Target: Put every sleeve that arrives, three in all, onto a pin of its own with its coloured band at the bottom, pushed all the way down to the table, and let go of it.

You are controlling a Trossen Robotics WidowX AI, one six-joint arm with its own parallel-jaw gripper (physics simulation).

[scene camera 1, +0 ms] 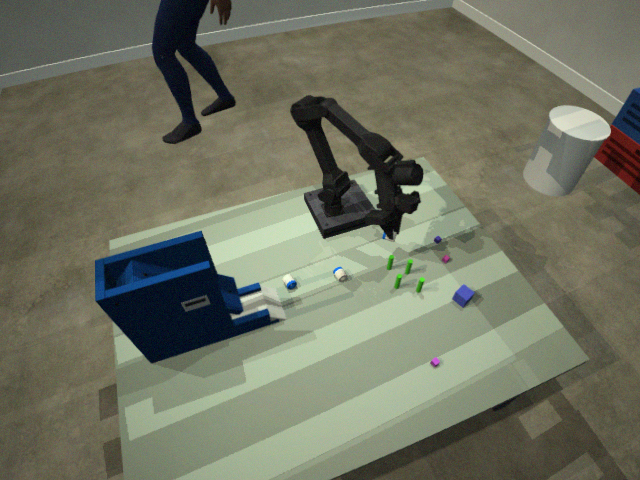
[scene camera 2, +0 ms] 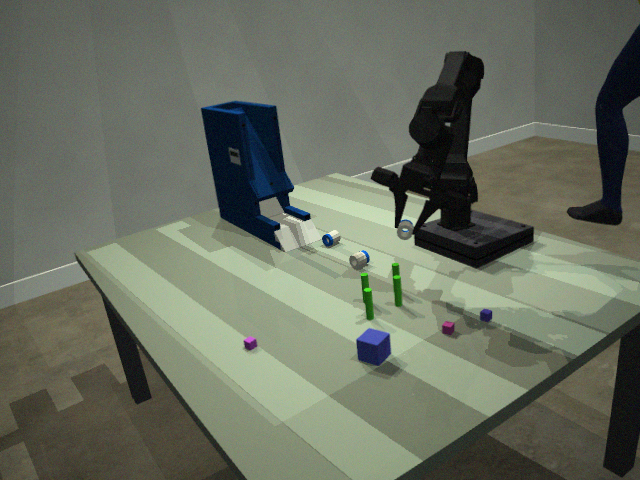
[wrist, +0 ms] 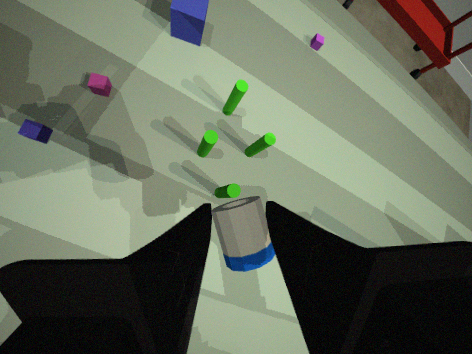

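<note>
My gripper (scene camera 1: 391, 237) (scene camera 2: 406, 230) (wrist: 238, 209) is shut on a whitish-grey sleeve (scene camera 2: 404, 237) (wrist: 242, 232) with a blue band, held above the table between the arm's base and the pins. The sleeve is strongly tilted, its plain open end toward the pins, its band toward the base. In scene camera 1 it is mostly hidden. Several green pins (scene camera 1: 408, 266) (scene camera 2: 397, 291) (wrist: 207, 144) stand upright and bare in a cluster. A second sleeve (scene camera 1: 339, 274) (scene camera 2: 359, 259) lies on its side between chute and pins. A third sleeve (scene camera 1: 290, 282) (scene camera 2: 331, 238) lies on its side near the chute mouth.
The blue dispenser (scene camera 1: 170, 310) (scene camera 2: 227, 186) with its white chute stands at one end of the table. A large blue cube (scene camera 1: 463, 296) (scene camera 2: 373, 346) (wrist: 189, 22) lies beyond the pins. Small cubes, magenta (scene camera 1: 446, 258) (scene camera 2: 448, 327) (wrist: 100, 84), dark blue (scene camera 1: 437, 239) (scene camera 2: 485, 315) (wrist: 35, 131) and purple (scene camera 1: 435, 362) (scene camera 2: 250, 343) (wrist: 317, 42), lie around.
</note>
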